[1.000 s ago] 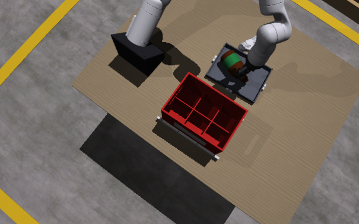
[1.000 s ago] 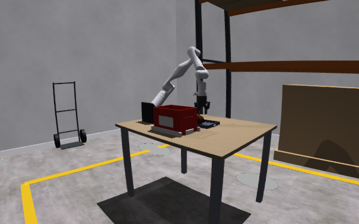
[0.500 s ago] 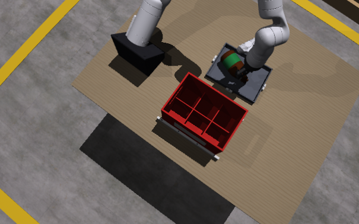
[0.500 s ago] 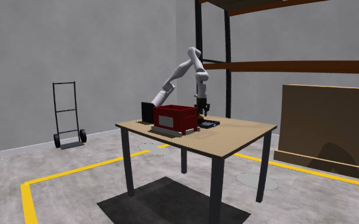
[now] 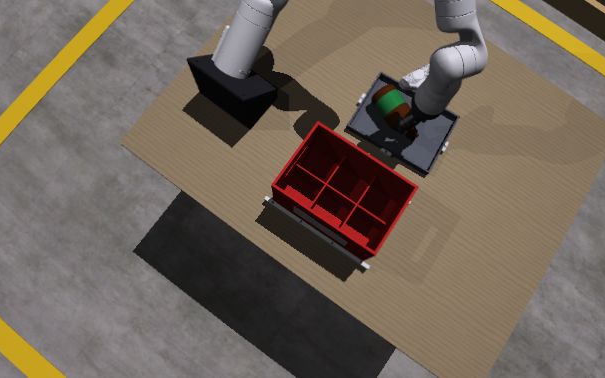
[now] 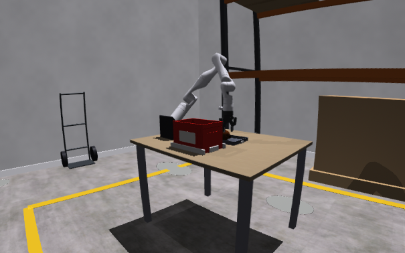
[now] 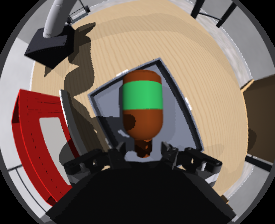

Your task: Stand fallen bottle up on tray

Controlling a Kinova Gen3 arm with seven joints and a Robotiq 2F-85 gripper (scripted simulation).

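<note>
My hand is 5 cm past the bottle, 4 cm above it and 1 cm to the right of it. Also, from my hand: tray 7 cm below, 3 cm behind, 2 cm to the left; then red crate 27 cm to the right, 1 cm behind.
</note>
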